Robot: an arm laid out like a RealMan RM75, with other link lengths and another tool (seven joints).
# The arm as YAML. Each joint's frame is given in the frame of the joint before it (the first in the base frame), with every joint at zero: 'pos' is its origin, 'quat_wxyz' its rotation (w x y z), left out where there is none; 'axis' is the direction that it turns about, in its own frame. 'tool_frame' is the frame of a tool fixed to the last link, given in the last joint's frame.
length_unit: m
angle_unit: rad
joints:
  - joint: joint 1
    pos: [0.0, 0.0, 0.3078]
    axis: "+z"
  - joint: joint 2
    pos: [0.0, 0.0, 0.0]
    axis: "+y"
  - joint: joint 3
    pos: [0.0, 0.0, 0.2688]
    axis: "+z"
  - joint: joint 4
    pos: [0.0, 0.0, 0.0]
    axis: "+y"
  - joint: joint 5
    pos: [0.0, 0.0, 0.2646]
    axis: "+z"
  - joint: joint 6
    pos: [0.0, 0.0, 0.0]
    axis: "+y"
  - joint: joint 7
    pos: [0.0, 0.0, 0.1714]
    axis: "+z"
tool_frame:
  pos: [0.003, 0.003, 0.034]
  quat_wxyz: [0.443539, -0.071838, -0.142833, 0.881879]
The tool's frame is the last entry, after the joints.
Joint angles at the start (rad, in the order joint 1, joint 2, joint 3, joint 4, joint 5, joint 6, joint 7):
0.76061 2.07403 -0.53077 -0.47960 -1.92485 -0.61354 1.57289
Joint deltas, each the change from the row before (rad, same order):
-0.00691 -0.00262 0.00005 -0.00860 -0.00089 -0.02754 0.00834
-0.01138 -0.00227 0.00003 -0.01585 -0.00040 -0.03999 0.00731
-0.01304 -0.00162 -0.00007 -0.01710 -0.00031 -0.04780 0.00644
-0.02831 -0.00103 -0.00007 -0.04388 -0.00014 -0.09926 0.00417
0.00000 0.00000 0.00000 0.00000 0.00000 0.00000 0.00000
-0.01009 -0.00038 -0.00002 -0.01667 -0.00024 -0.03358 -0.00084
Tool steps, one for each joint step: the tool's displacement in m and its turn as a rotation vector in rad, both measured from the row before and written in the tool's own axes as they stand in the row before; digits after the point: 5 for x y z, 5 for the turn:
0.00100 0.00146 -0.00221 0.00815 0.01396 0.00968
0.00148 0.00240 -0.00359 0.01028 0.02179 0.00954
0.00218 0.00135 -0.00462 0.01502 0.02671 0.01032
0.00557 0.00420 -0.01048 0.02759 0.05992 0.00863
0.00000 0.00000 0.00000 0.00000 0.00000 0.00000
0.00203 0.00187 -0.00388 0.00859 0.02086 -0.00100

